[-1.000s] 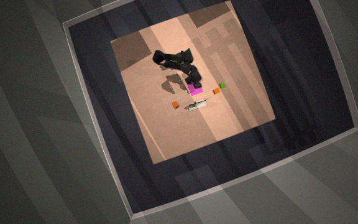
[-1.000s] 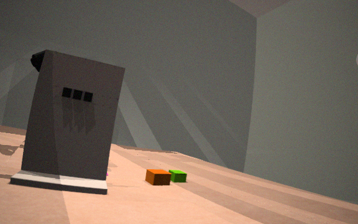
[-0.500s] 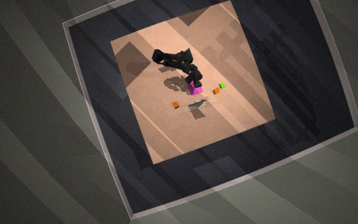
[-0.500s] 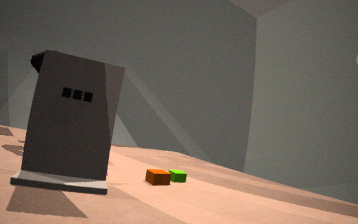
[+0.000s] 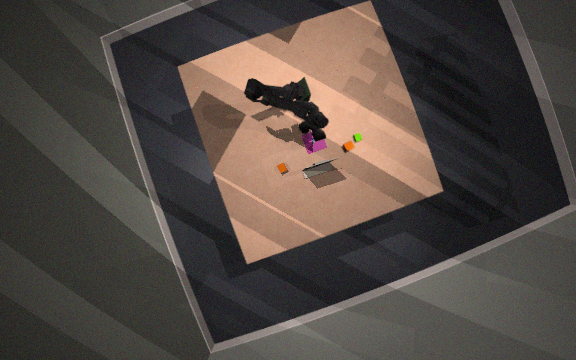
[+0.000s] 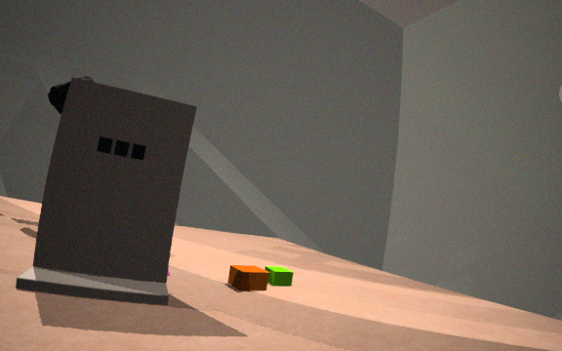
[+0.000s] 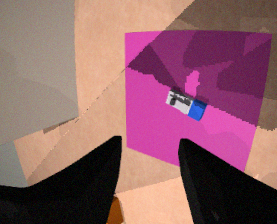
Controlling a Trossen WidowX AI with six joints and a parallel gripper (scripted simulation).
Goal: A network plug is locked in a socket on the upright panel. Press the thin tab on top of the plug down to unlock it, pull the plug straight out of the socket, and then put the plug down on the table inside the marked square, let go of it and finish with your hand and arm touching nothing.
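My gripper tip is now 5 cm above the blue network plug and 1 cm to the left of it. The rest, counted from my gripper tip: grey upright panel (16 cm ahead, 5 cm to the right, 5 cm above); then green block (25 cm to the left, 8 cm ahead, 5 cm below); then magenta marked square (6 cm below, 1 cm to the right, 1 cm ahead).
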